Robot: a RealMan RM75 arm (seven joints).
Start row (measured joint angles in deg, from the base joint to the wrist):
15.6, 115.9, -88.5, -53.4, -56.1, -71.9, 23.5
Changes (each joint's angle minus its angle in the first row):
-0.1, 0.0, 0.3, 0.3, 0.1, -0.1, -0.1
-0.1, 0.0, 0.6, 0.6, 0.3, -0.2, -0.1
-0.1, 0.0, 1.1, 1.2, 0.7, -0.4, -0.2
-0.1, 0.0, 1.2, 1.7, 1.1, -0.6, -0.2
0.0, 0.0, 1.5, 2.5, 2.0, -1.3, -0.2
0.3, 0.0, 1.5, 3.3, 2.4, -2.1, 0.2
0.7, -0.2, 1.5, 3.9, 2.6, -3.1, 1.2
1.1, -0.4, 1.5, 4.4, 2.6, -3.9, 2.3
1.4, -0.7, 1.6, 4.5, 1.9, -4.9, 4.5
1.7, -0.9, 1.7, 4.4, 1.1, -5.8, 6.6
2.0, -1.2, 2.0, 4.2, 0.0, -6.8, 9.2
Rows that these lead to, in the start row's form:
15.5, 115.9, -88.2, -53.1, -56.0, -72.0, 23.4
15.5, 115.9, -87.9, -52.8, -55.8, -72.1, 23.4
15.5, 115.9, -87.4, -52.2, -55.4, -72.3, 23.3
15.5, 115.9, -87.3, -51.7, -55.0, -72.5, 23.3
15.6, 115.9, -87.0, -50.9, -54.1, -73.2, 23.3
15.9, 115.9, -87.0, -50.1, -53.7, -74.0, 23.7
16.3, 115.7, -87.0, -49.5, -53.5, -75.0, 24.7
16.7, 115.5, -87.0, -49.0, -53.5, -75.8, 25.8
17.0, 115.2, -86.9, -48.9, -54.2, -76.8, 28.0
17.3, 115.0, -86.8, -49.0, -55.0, -77.7, 30.1
17.6, 114.7, -86.5, -49.2, -56.1, -78.7, 32.7

